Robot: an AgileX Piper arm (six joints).
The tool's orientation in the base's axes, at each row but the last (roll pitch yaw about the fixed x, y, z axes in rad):
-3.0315, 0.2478, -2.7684
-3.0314, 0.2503, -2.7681
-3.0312, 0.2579, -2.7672
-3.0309, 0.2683, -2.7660
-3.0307, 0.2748, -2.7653
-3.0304, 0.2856, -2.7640
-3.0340, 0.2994, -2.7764
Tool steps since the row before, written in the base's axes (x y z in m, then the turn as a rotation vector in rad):
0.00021, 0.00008, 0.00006, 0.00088, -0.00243, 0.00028
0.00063, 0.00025, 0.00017, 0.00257, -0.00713, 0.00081
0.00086, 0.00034, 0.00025, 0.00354, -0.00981, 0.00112
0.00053, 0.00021, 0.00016, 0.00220, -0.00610, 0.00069
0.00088, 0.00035, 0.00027, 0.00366, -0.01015, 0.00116
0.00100, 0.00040, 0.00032, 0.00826, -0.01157, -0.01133
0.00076, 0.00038, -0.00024, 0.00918, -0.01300, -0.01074
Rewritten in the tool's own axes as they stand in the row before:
-0.00023, 0.00000, 0.00000, 0.00000, -0.00260, 0.00000
-0.00070, 0.00000, 0.00000, 0.00000, -0.00762, 0.00000
-0.00096, 0.00000, -0.00001, 0.00000, -0.01049, 0.00000
-0.00059, 0.00000, 0.00000, 0.00000, -0.00652, 0.00000
-0.00098, 0.00000, 0.00000, 0.00000, -0.01085, 0.00000
-0.00112, 0.00000, 0.00000, -0.00008, -0.01240, 0.01329
-0.00074, 0.00013, 0.00047, -0.00059, -0.01411, 0.01301

